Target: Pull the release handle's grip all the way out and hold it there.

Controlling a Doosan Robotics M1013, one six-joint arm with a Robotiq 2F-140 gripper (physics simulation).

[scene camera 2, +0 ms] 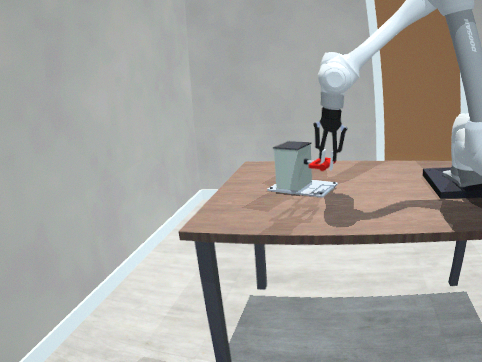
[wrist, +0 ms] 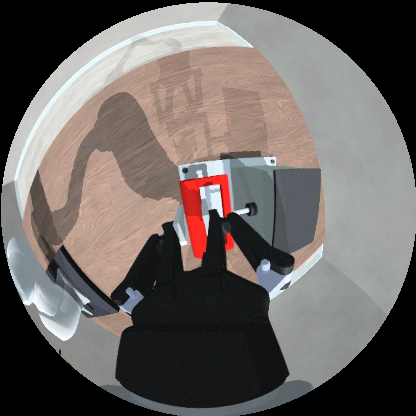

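Note:
The release handle (scene camera 2: pixel 319 165) (wrist: pixel 193 215) is a red rectangular loop beside a grey-green box (scene camera 2: pixel 292 167) (wrist: pixel 255 192) with a dark top. A short pale rod (wrist: pixel 242 212) joins the loop to a black collar (wrist: pixel 252 209) on the box's side. My gripper (scene camera 2: pixel 328 160) (wrist: pixel 193 209) points down and is shut on the loop's outer bar, the grip. One pale finger pad is inside the loop and the other is on the outer side, away from the box. In the wrist view the black fingers hide part of the loop.
The box stands on a pale base plate (scene camera 2: pixel 325 189) (wrist: pixel 215 167) with dark screws, on a brown wooden table (scene camera 2: pixel 260 215) (wrist: pixel 150 170). The robot's dark mounting plate (scene camera 2: pixel 433 183) is at the table's right. A grey wall (scene camera 2: pixel 100 125) rises beyond the table.

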